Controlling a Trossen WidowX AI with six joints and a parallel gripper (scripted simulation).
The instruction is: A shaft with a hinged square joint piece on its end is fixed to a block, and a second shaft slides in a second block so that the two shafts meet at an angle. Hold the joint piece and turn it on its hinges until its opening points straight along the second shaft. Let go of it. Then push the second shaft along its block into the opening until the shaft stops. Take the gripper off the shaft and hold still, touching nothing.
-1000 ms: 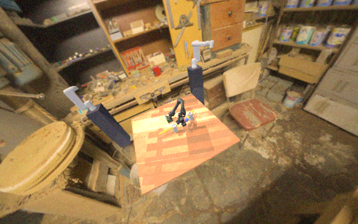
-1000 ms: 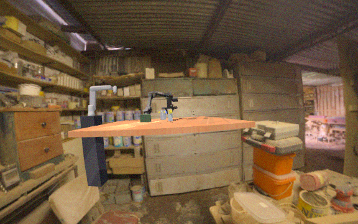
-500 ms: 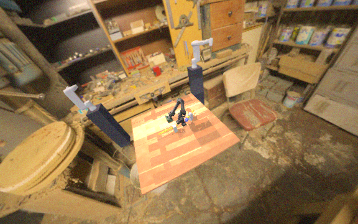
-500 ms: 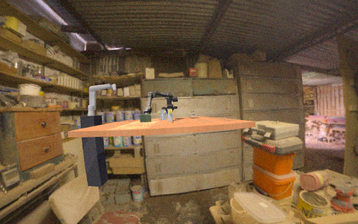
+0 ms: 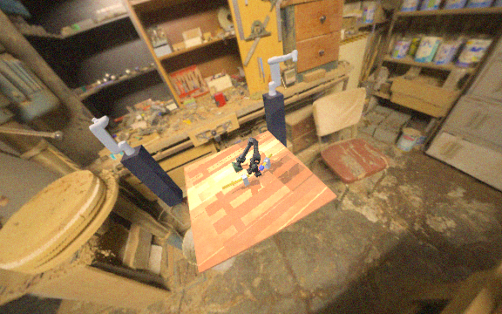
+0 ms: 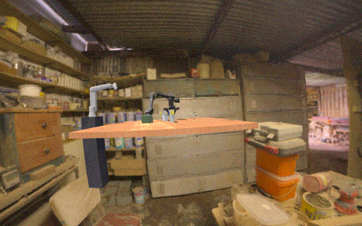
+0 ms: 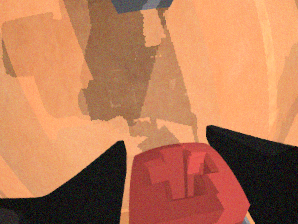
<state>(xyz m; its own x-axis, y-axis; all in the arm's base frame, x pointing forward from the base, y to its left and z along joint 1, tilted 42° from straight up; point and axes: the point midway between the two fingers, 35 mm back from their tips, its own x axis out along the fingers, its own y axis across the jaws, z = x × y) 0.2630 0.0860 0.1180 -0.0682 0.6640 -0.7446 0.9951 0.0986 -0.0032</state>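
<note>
Now: gripper tip 2 cm to the right of the red square joint piece and 4 cm below it.
</note>
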